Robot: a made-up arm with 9 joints. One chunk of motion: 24 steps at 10 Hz.
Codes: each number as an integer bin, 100 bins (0 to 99) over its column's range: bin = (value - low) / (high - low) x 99, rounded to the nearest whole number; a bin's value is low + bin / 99 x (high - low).
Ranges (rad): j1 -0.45..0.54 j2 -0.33..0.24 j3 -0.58..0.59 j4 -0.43..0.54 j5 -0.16..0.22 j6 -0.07..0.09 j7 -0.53..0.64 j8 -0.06..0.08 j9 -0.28..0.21
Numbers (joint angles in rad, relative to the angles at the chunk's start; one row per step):
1: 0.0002 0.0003 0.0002 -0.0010 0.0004 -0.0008 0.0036 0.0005 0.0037
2: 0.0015 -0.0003 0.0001 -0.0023 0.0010 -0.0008 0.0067 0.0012 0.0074
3: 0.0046 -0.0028 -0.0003 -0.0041 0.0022 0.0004 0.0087 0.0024 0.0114
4: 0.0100 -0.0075 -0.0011 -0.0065 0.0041 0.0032 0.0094 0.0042 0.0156
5: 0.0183 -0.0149 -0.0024 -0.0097 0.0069 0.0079 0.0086 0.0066 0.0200
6: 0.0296 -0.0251 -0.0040 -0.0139 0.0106 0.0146 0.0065 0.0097 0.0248
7: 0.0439 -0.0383 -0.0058 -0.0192 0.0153 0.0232 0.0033 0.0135 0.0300
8: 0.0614 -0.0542 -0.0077 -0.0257 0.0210 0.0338 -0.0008 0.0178 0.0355
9: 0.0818 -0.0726 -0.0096 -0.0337 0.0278 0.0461 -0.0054 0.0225 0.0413
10: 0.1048 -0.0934 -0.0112 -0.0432 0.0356 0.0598 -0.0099 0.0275 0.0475
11: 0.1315 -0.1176 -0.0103 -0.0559 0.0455 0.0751 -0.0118 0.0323 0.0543
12: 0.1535 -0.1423 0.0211 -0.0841 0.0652 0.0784 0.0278 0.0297 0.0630
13: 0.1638 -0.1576 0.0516 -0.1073 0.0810 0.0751 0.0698 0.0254 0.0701
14: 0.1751 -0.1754 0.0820 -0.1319 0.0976 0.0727 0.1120 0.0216 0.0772
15: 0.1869 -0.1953 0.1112 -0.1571 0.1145 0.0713 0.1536 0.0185 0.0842
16: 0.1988 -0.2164 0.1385 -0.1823 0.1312 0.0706 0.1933 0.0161 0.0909
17: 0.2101 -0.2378 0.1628 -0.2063 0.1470 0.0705 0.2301 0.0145 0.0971
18: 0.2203 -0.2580 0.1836 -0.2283 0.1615 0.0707 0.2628 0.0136 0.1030
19: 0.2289 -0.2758 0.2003 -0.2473 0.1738 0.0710 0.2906 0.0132 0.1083
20: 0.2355 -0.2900 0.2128 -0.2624 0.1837 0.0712 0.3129 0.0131 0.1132
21: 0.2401 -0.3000 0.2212 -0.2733 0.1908 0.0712 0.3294 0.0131 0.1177
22: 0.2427 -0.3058 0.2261 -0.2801 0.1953 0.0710 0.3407 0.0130 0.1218
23: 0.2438 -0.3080 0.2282 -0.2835 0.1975 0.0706 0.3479 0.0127 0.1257
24: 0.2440 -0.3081 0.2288 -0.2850 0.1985 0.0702 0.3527 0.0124 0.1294
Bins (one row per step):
1: 45 57 49 44 42 43 45 43 57
2: 45 57 49 44 42 43 45 43 58
3: 45 57 49 43 42 44 46 44 59
4: 46 56 49 43 43 45 46 45 60
5: 47 55 49 43 43 48 46 47 61
6: 48 53 49 42 44 52 45 49 62
7: 49 51 49 42 46 58 45 52 63
8: 51 48 48 41 47 64 45 55 64
9: 53 45 48 40 49 72 44 58 65
10: 55 41 48 39 51 80 44 62 66
11: 58 37 48 38 54 90 44 65 68
12: 60 33 51 35 59 92 47 63 69
13: 61 30 53 33 63 90 51 60 71
14: 63 27 56 30 67 88 54 58 72
15: 64 23 58 28 72 87 58 56 74
16: 65 20 61 25 76 87 61 54 75
17: 66 16 63 23 80 87 64 53 76
18: 67 13 65 21 84 87 67 52 77
19: 68 9 66 19 87 87 69 52 78
20: 69 7 67 17 90 87 71 52 79
21: 69 5 68 16 91 87 73 52 80
22: 69 4 68 15 93 87 74 52 81
23: 69 4 68 15 93 87 74 51 82
24: 69 4 68 15 93 87 75 51 83

